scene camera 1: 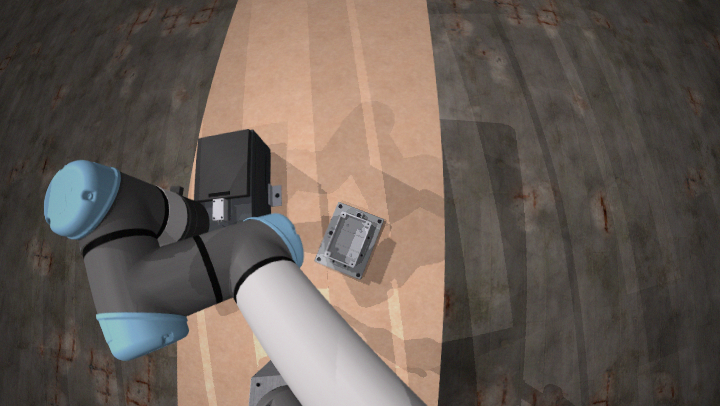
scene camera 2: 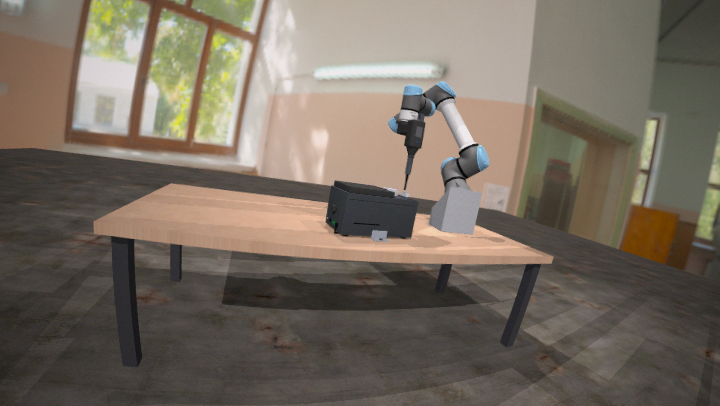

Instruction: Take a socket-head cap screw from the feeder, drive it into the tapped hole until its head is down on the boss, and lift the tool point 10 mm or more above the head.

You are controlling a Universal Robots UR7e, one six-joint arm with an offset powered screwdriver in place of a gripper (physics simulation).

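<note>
The black screw feeder (scene camera 1: 221, 163) (scene camera 2: 375, 216) stands at the table's left edge in scene camera 1, with a small light block (scene camera 1: 218, 209) at its front. My screwdriver (scene camera 2: 406, 187) points down, and its tip is at the light-coloured parts on top of the feeder in scene camera 2. In scene camera 1 the arm hides the tip. Whether the tip touches a screw or carries one is too small to tell. The grey housing (scene camera 1: 324, 247) lies turned on the table, right of the feeder, with several holes in its flange and corner bosses. Which hole is the tapped one cannot be told.
The wooden table (scene camera 1: 282, 30) (scene camera 2: 226, 216) carries the feeder, the housing and the grey robot pedestal (scene camera 2: 459, 211). A small metal bracket (scene camera 1: 276, 195) (scene camera 2: 379, 235) sits at the feeder's side. The white arm link (scene camera 1: 322, 332) (scene camera 2: 457, 123) passes over the table near the housing in scene camera 1.
</note>
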